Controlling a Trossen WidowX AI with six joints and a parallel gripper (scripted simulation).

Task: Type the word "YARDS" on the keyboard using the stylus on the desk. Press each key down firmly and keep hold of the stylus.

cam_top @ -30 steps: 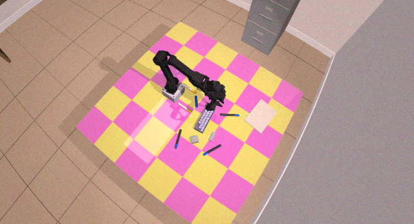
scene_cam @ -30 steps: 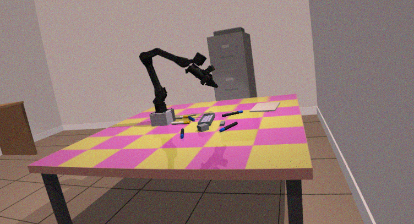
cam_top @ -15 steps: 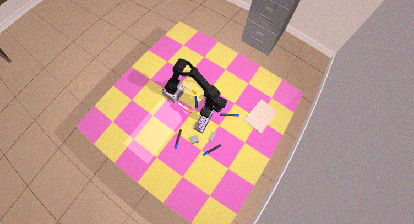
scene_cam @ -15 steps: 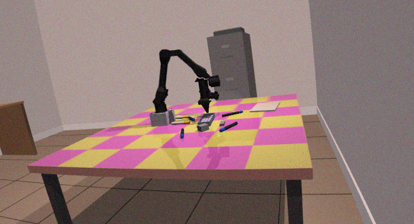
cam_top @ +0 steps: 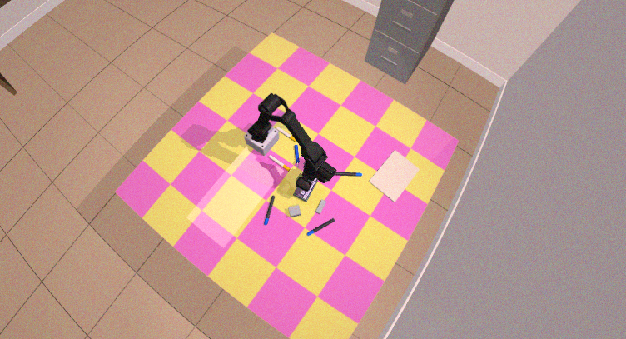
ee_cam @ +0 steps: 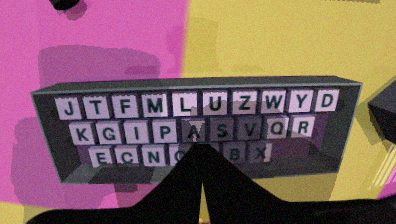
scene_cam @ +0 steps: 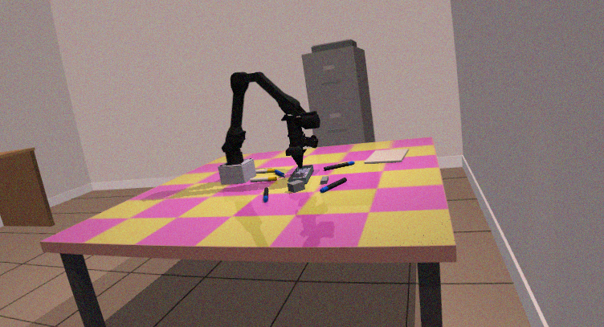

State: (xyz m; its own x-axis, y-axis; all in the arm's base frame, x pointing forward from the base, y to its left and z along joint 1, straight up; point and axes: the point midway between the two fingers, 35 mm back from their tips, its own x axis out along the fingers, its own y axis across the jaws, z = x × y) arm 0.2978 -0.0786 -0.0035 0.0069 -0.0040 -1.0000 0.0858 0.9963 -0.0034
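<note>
The blue stylus lies 10 cm behind my gripper tip, 7 cm to the left of it and 3 cm below it. Round my gripper tip: beige pad 37 cm ahead, 19 cm to the left, 4 cm below.
</note>
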